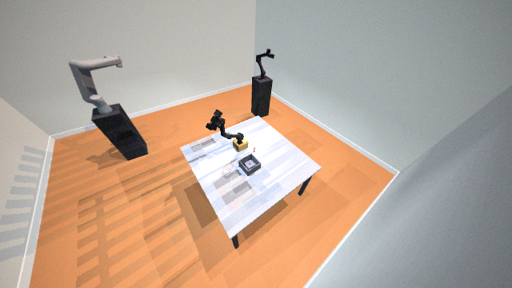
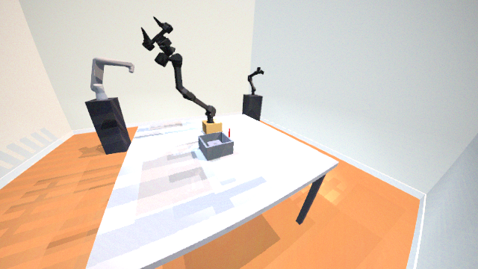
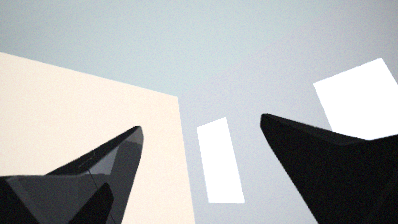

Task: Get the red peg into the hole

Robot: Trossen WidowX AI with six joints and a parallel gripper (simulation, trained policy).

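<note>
Now: the red peg 71 cm below my gripper tip, 49 cm to the left of it and 9 cm behind it. Also, from my gripper tip: grey box: 72 cm below, 32 cm to the left, 10 cm ahead.
</note>
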